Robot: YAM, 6 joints.
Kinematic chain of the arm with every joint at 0, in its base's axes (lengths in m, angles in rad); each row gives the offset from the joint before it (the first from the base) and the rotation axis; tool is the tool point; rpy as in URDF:
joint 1: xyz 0 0 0.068 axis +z
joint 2: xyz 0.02 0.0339 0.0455 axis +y
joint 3: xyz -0.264 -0.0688 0 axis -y
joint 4: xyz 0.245 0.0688 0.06 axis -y
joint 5: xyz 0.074 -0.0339 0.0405 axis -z
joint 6: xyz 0.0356 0 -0.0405 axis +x
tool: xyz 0 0 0 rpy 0 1.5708 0
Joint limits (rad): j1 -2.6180..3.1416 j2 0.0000..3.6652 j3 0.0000..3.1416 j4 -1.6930..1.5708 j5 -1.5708..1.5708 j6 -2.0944..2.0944
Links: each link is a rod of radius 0.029 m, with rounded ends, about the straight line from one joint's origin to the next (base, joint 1, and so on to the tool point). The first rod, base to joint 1, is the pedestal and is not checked.
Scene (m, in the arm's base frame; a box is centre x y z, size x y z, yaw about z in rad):
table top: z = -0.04
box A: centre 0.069 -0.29 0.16 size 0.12 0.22 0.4 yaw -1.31
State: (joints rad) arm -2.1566 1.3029 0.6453 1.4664 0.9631 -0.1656
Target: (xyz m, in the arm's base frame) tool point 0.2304 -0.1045 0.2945
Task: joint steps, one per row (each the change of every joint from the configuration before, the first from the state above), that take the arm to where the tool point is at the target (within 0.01 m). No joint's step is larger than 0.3 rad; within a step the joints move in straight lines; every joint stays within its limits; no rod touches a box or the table.
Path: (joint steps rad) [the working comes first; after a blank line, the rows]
Joints at the target: -0.3257 1.3411 0.5332 1.4529 0.7895 -0.1656
Straight joint move there: touches box A.

1: 0.2651 -0.2444 -0.1314 0.0261 0.0718 0.0095
2: 0.2650 -0.2444 -0.1313 0.0261 0.0718 0.0095
3: 0.2651 -0.2445 -0.1314 0.0261 0.0718 0.0095
4: 0.2651 -0.2444 -0.1313 0.0261 0.0718 0.0095
5: 0.1926 0.2540 0.1033 -0.0295 -0.1152 -0.0095
6: 0.1927 0.2539 0.1033 -0.0295 -0.1152 -0.0095
7: 0.1926 0.2540 0.1034 -0.0294 -0.1152 -0.0095
8: 0.1927 0.2540 0.1033 -0.0295 -0.1152 -0.0095

